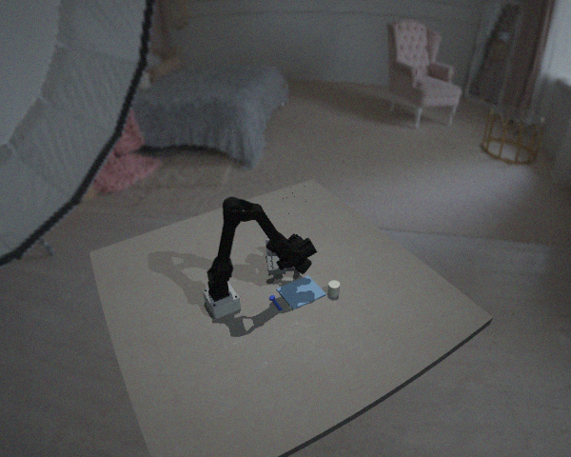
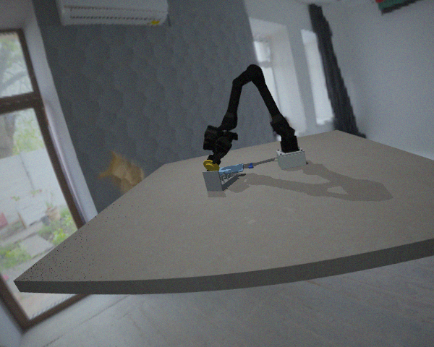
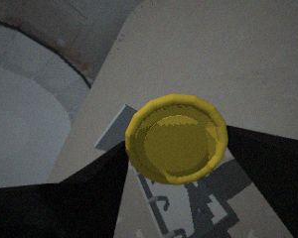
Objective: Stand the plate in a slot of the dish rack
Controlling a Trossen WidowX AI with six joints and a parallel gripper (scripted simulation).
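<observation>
The grey dish rack is 40 mm behind my gripper tip, 40 mm to the left of it and 50 mm below it. Also, from my gripper tip: yellow plate: 10 mm to the right; then blue spoon: 160 mm behind, 160 mm to the right, 70 mm below; then white cup: 50 mm ahead, 250 mm to the right, 50 mm below.
</observation>
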